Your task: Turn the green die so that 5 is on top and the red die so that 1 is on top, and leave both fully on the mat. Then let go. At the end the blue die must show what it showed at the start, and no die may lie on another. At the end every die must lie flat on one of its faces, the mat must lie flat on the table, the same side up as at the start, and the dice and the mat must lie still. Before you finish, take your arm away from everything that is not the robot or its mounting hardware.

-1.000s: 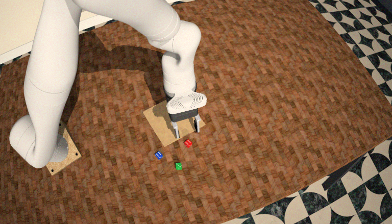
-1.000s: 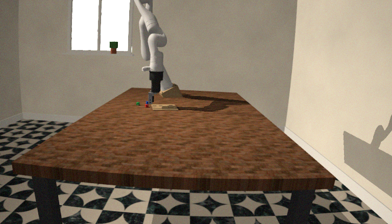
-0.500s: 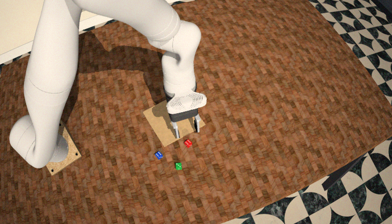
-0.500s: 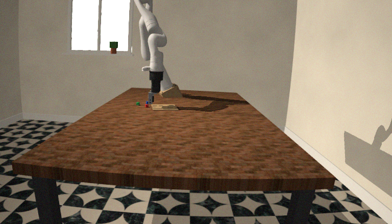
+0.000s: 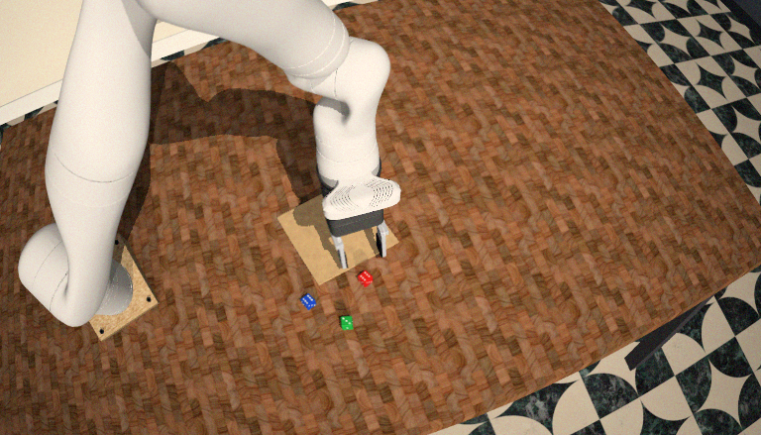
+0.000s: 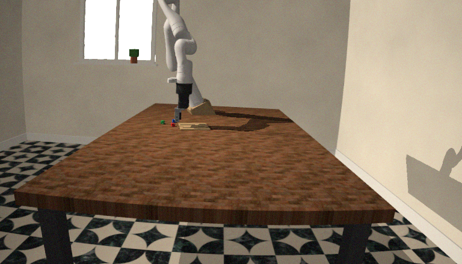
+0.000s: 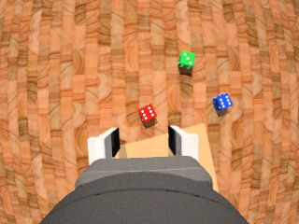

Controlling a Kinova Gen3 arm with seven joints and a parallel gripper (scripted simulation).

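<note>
Right now the red die is 40 mm below my hand, 20 mm to the right of it and 10 mm behind it. Also, from my hand: tan mat 80 mm to the left, 50 mm below, 10 mm behind; then green die 70 mm to the right, 70 mm behind, 40 mm below; then blue die 100 mm behind, 40 mm below, 20 mm to the right.
</note>
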